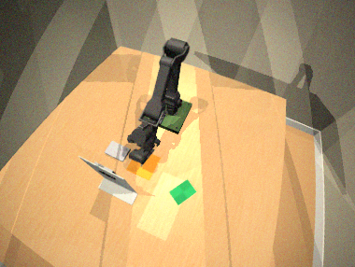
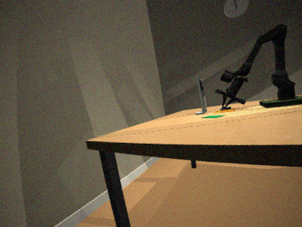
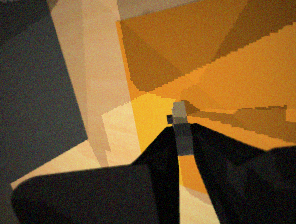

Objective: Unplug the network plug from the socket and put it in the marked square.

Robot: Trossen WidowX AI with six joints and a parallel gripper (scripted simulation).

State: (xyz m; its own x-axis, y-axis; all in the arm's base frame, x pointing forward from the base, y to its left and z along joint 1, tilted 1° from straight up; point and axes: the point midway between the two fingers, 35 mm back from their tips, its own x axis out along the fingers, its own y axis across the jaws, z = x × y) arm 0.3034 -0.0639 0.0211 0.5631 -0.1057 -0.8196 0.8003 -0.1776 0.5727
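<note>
Right now my gripper tip is right at the tan plug. The rest, counted from my gripper tip: orange square: 2 cm below, 1 cm behind; grey upright panel: 12 cm ahead, 9 cm above, 7 cm to the right.
</note>
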